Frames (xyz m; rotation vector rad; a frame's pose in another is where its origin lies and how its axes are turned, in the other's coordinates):
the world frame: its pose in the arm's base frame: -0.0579 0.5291 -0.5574 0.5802 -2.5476 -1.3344
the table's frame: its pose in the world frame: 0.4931 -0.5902 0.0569 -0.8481 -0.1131 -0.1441
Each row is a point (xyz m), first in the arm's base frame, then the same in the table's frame.
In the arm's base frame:
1: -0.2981 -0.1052 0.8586
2: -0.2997 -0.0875 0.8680
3: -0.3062 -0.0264 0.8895
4: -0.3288 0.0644 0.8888
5: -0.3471 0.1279 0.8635
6: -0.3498 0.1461 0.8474
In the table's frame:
1: -0.3171 1.8912 0.3024
2: -0.3233 1.8952 0.3211
3: -0.3422 1.8987 0.3833
4: -0.3532 1.8732 0.4726
5: -0.3548 1.8318 0.5300
6: -0.3562 1.8113 0.5433

